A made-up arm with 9 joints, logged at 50 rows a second.
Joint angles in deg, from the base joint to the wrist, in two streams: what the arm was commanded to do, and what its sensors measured. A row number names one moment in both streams.
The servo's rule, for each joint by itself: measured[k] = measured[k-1] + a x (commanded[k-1-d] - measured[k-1]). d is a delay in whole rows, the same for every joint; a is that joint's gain. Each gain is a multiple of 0.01, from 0.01 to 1. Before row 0 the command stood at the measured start. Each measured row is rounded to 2 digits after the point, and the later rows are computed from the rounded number. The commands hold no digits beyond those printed.
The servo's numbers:
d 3
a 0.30 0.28 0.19 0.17 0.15 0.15 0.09 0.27 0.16
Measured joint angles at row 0:
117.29, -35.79, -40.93, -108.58, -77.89, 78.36, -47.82, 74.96, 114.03
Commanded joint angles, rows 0 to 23:
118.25, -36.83, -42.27, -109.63, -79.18, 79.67, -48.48, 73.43, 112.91
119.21, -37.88, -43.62, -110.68, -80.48, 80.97, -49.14, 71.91, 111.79
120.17, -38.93, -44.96, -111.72, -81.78, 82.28, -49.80, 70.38, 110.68
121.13, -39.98, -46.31, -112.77, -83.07, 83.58, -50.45, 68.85, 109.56
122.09, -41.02, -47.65, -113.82, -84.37, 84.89, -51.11, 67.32, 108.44
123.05, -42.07, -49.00, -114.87, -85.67, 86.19, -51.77, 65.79, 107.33
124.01, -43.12, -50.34, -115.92, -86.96, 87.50, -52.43, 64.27, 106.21
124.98, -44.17, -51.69, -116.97, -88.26, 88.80, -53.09, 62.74, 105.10
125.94, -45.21, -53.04, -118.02, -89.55, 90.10, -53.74, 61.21, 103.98
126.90, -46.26, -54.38, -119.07, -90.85, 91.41, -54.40, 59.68, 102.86
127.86, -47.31, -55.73, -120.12, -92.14, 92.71, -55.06, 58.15, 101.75
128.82, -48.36, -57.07, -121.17, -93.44, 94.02, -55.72, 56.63, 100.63
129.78, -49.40, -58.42, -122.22, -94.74, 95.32, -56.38, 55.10, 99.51
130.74, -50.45, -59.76, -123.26, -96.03, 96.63, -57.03, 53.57, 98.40
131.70, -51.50, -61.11, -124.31, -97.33, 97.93, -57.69, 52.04, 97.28
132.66, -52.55, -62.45, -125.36, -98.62, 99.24, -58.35, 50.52, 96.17
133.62, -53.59, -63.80, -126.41, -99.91, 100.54, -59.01, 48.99, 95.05
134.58, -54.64, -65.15, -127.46, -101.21, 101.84, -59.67, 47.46, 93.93
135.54, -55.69, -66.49, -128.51, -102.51, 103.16, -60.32, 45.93, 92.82
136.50, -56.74, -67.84, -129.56, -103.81, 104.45, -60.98, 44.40, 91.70
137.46, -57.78, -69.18, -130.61, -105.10, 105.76, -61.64, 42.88, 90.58
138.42, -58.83, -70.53, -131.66, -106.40, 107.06, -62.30, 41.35, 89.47
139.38, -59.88, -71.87, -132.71, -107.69, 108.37, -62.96, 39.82, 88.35
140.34, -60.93, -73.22, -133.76, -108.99, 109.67, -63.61, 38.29, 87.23
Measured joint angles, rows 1 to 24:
117.29, -35.79, -40.93, -108.58, -77.89, 78.36, -47.82, 74.96, 114.03
117.29, -35.79, -40.93, -108.58, -77.89, 78.36, -47.82, 74.96, 114.03
117.29, -35.79, -40.93, -108.58, -77.89, 78.36, -47.82, 74.96, 114.03
117.58, -36.08, -41.18, -108.76, -78.08, 78.56, -47.88, 74.55, 113.85
118.07, -36.58, -41.64, -109.09, -78.44, 78.92, -47.99, 73.84, 113.52
118.70, -37.24, -42.27, -109.54, -78.94, 79.42, -48.15, 72.91, 113.07
119.43, -38.01, -43.04, -110.09, -79.56, 80.04, -48.36, 71.81, 112.51
120.23, -38.85, -43.92, -110.72, -80.28, 80.77, -48.61, 70.60, 111.86
121.08, -39.75, -44.89, -111.43, -81.09, 81.58, -48.89, 69.30, 111.14
121.96, -40.69, -45.93, -112.19, -81.97, 82.47, -49.21, 67.94, 110.35
122.87, -41.66, -47.02, -113.00, -82.91, 83.42, -49.56, 66.54, 109.51
123.79, -42.65, -48.16, -113.85, -83.91, 84.42, -49.94, 65.10, 108.63
124.72, -43.66, -49.34, -114.74, -84.95, 85.47, -50.34, 63.64, 107.71
125.66, -44.68, -50.55, -115.65, -86.03, 86.56, -50.76, 62.16, 106.76
126.61, -45.71, -51.79, -116.59, -87.14, 87.68, -51.21, 60.67, 105.78
127.56, -46.74, -53.05, -117.55, -88.28, 88.83, -51.68, 59.17, 104.78
128.51, -47.78, -54.32, -118.52, -89.44, 90.00, -52.16, 57.66, 103.76
129.47, -48.82, -55.61, -119.50, -90.62, 91.19, -52.66, 56.14, 102.72
130.43, -49.86, -56.91, -120.50, -91.82, 92.40, -53.17, 54.62, 101.67
131.39, -50.90, -58.22, -121.50, -93.03, 93.62, -53.70, 53.10, 100.61
132.35, -51.95, -59.54, -122.51, -94.26, 94.85, -54.24, 51.58, 99.54
133.31, -53.00, -60.86, -123.53, -95.50, 96.10, -54.79, 50.05, 98.46
134.27, -54.05, -62.19, -124.56, -96.75, 97.35, -55.35, 48.52, 97.38
135.23, -55.09, -63.52, -125.59, -98.00, 98.61, -55.92, 47.00, 96.29

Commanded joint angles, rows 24 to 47:
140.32, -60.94, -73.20, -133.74, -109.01, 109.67, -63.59, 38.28, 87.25
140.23, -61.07, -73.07, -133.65, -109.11, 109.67, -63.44, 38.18, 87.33
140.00, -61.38, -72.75, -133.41, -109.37, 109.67, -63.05, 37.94, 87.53
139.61, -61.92, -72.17, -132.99, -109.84, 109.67, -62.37, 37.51, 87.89
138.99, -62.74, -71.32, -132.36, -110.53, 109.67, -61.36, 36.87, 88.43
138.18, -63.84, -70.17, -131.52, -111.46, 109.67, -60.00, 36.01, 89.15
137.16, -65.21, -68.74, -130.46, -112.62, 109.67, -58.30, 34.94, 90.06
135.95, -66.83, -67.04, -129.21, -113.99, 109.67, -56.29, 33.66, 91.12
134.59, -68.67, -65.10, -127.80, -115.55, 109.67, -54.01, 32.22, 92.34
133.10, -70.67, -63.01, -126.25, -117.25, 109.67, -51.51, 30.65, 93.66
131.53, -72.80, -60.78, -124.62, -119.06, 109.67, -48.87, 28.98, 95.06
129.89, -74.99, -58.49, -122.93, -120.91, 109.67, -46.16, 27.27, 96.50
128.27, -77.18, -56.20, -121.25, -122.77, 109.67, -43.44, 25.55, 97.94
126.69, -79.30, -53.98, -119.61, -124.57, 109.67, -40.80, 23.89, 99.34
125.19, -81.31, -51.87, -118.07, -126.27, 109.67, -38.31, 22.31, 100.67
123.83, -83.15, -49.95, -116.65, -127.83, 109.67, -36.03, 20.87, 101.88
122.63, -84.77, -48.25, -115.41, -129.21, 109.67, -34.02, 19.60, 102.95
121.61, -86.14, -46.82, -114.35, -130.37, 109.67, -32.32, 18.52, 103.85
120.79, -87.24, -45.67, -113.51, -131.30, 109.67, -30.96, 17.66, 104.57
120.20, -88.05, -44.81, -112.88, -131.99, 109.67, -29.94, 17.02, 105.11
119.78, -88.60, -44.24, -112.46, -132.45, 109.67, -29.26, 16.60, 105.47
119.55, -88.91, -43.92, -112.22, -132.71, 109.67, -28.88, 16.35, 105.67
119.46, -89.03, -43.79, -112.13, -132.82, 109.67, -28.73, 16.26, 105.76
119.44, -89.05, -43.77, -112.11, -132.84, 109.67, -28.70, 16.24, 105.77
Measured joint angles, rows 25 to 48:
136.19, -56.14, -64.85, -126.62, -99.26, 99.88, -56.49, 45.47, 95.20
137.15, -57.19, -66.18, -127.66, -100.52, 101.15, -57.07, 43.94, 94.10
138.11, -58.24, -67.52, -128.70, -101.79, 102.43, -57.66, 42.41, 93.00
138.77, -59.00, -68.60, -129.56, -102.87, 103.52, -58.19, 41.29, 92.08
139.21, -59.58, -69.45, -130.26, -103.81, 104.44, -58.66, 40.45, 91.32
139.45, -60.08, -70.08, -130.80, -104.64, 105.22, -59.06, 39.77, 90.71
139.50, -60.60, -70.48, -131.17, -105.42, 105.89, -59.36, 39.16, 90.26
139.35, -61.20, -70.64, -131.37, -106.19, 106.46, -59.54, 38.54, 89.97
139.00, -61.94, -70.55, -131.40, -106.98, 106.94, -59.58, 37.86, 89.84
138.45, -62.86, -70.21, -131.24, -107.83, 107.35, -59.46, 37.07, 89.88
137.70, -63.97, -69.61, -130.89, -108.75, 107.70, -59.17, 36.15, 90.08
136.77, -65.29, -68.75, -130.36, -109.77, 108.00, -58.71, 35.09, 90.44
135.67, -66.80, -67.66, -129.66, -110.89, 108.25, -58.06, 33.89, 90.96
134.43, -68.48, -66.35, -128.80, -112.12, 108.46, -57.23, 32.56, 91.62
133.07, -70.30, -64.86, -127.80, -113.44, 108.64, -56.23, 31.13, 92.40
131.63, -72.23, -63.21, -126.69, -114.84, 108.79, -55.08, 29.62, 93.29
130.15, -74.21, -61.46, -125.49, -116.30, 108.92, -53.79, 28.07, 94.26
128.66, -76.20, -59.64, -124.23, -117.80, 109.03, -52.40, 26.51, 95.29
127.21, -78.15, -57.80, -122.94, -119.30, 109.13, -50.93, 24.99, 96.34
125.84, -80.00, -55.99, -121.66, -120.79, 109.21, -49.41, 23.53, 97.40
124.57, -81.72, -54.25, -120.42, -122.23, 109.28, -47.87, 22.18, 98.43
123.44, -83.27, -52.62, -119.25, -123.59, 109.34, -46.35, 20.96, 99.41
122.47, -84.61, -51.14, -118.17, -124.85, 109.39, -44.87, 19.90, 100.32
121.66, -85.73, -49.83, -117.20, -125.99, 109.43, -43.47, 19.01, 101.14

